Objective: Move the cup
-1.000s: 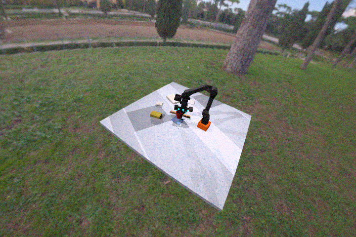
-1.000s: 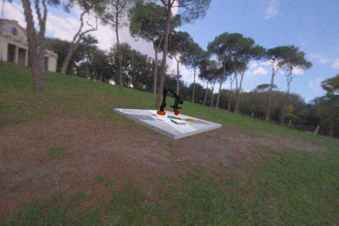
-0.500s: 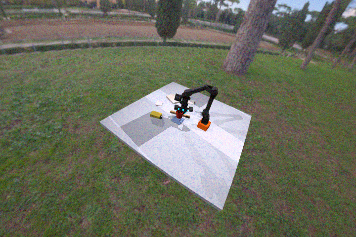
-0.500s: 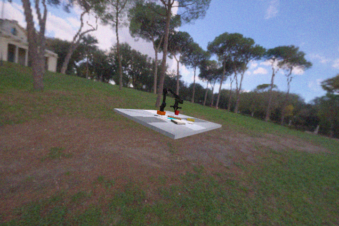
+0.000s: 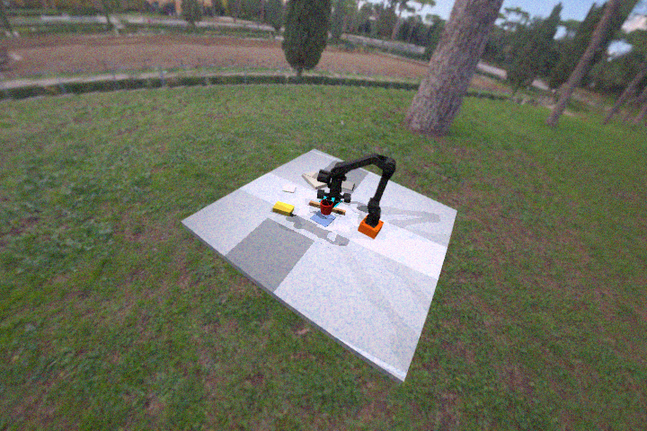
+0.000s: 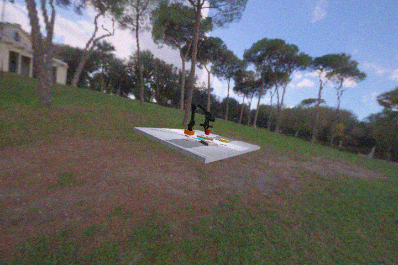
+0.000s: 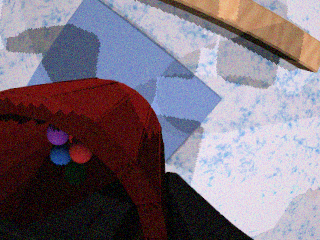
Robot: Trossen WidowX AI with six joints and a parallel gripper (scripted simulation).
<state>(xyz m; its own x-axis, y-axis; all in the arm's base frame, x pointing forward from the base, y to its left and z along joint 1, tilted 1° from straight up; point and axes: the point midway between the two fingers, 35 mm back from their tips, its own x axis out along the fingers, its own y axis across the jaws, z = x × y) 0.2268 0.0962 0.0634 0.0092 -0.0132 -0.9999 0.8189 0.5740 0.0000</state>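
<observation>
Right now my gripper tip is 30 mm short of the blue marble, 30 mm to the right of it and 30 mm above it. The rest, counted from my gripper tip: red cup 30 mm ahead, 20 mm to the left; then red marble 30 mm ahead, 20 mm to the left, 20 mm below; then blue pad 30 mm ahead, 20 mm to the left, 90 mm below.
</observation>
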